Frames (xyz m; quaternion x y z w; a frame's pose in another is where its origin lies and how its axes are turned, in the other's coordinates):
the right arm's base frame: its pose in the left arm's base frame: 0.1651 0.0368 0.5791 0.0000 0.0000 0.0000 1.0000
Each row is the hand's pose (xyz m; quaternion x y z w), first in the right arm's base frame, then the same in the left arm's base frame.
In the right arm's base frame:
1: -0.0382 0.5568 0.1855 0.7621 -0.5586 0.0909 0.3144
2: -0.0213 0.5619 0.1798 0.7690 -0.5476 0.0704 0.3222
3: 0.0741 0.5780 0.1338 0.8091 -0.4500 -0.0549 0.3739
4: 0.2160 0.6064 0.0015 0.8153 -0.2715 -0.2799 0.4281
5: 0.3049 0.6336 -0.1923 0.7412 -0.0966 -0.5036 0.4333
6: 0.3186 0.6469 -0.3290 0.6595 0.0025 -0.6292 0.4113
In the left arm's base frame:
1: 0.1269 0.5936 0.7646 0.7621 -0.5586 0.0909 0.3144
2: 0.1438 0.5987 0.7589 0.7690 -0.5476 0.0704 0.3222
3: 0.2392 0.6148 0.7129 0.8091 -0.4500 -0.0549 0.3739
4: 0.3811 0.6432 0.5806 0.8153 -0.2715 -0.2799 0.4281
5: 0.4700 0.6704 0.3868 0.7412 -0.0966 -0.5036 0.4333
6: 0.4837 0.6837 0.2501 0.6595 0.0025 -0.6292 0.4113

